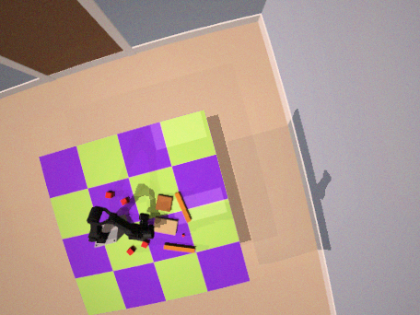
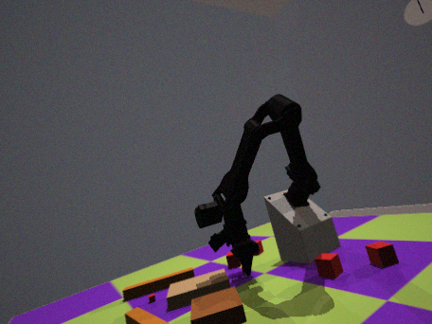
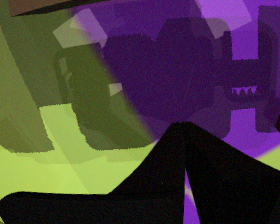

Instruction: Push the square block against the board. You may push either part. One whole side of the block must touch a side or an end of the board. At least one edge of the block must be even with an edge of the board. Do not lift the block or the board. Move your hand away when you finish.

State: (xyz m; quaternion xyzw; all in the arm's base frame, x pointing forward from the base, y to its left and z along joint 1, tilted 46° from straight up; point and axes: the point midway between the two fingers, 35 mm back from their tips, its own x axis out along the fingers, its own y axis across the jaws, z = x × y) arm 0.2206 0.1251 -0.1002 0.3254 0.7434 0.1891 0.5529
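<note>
My gripper tip is now 15 cm short of the brown square block, 13 cm to the right of it and 1 cm below it. From my gripper tip the other things lie so: tan block (13 cm ahead, 4 cm to the right, 1 cm above).
</note>
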